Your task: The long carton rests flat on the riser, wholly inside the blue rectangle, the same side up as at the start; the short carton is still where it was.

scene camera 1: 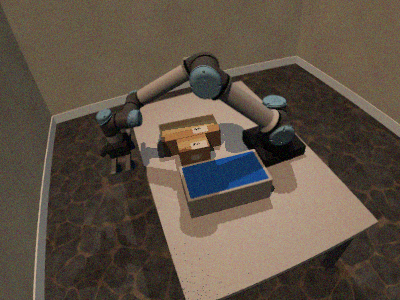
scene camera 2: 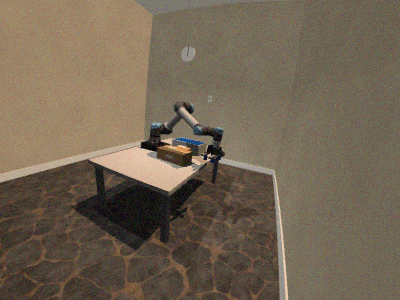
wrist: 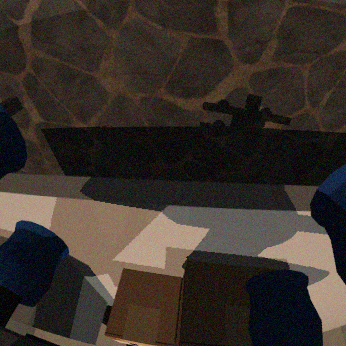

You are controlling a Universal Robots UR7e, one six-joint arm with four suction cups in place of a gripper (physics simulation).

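Seen in the pictures: hand, its tool point: [scene camera 1: 125,158] [scene camera 2: 212,159] [wrist: 157,229]; arm's base, origin of its link: [scene camera 2: 154,143].
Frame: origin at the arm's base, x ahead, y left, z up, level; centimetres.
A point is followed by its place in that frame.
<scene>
The long carton [scene camera 1: 175,135] {x 49.1, y -8.3, z 4.5 cm} [scene camera 2: 172,156] {x 45.7, y -20.6, z 0.3 cm} [wrist: 215,295] {x 56.6, y -9.0, z -1.5 cm} lies on the table behind the short carton in scene camera 1. The short carton [scene camera 1: 196,155] {x 40.9, y 4.9, z 0.2 cm} [wrist: 145,300] {x 49.0, y 0.2, z -1.4 cm} stands right beside it, between it and the riser. The riser [scene camera 1: 230,197] {x 32.3, y 35.0, z 1.7 cm} [wrist: 57,300] {x 44.9, y 15.6, z 1.0 cm} is a grey-brown block, and the blue rectangle [scene camera 1: 225,172] {x 31.6, y 24.8, z 6.0 cm} [scene camera 2: 189,141] {x 33.2, y 23.0, z 6.0 cm} on its top bears no carton. My gripper [scene camera 1: 123,167] [scene camera 2: 212,158] {x 76.0, y -1.5, z 1.5 cm} hangs beyond the table's edge, to the side of the cartons and apart from them. Its dark blue suction cups hold nothing. One cup covers part of the long carton in the wrist view.
The table [scene camera 1: 300,215] {x 4.5, y 47.0, z -6.0 cm} [scene camera 2: 135,167] {x 33.0, y -51.2, z -6.0 cm} carries the cartons, the riser and the arm's black base [scene camera 1: 295,150] {x -7.9, y 14.1, z -0.9 cm}. The base stands close to the riser's far corner. The stone-patterned floor [scene camera 1: 95,240] [wrist: 150,55] lies beyond the table edge. Walls stand around the table.
</scene>
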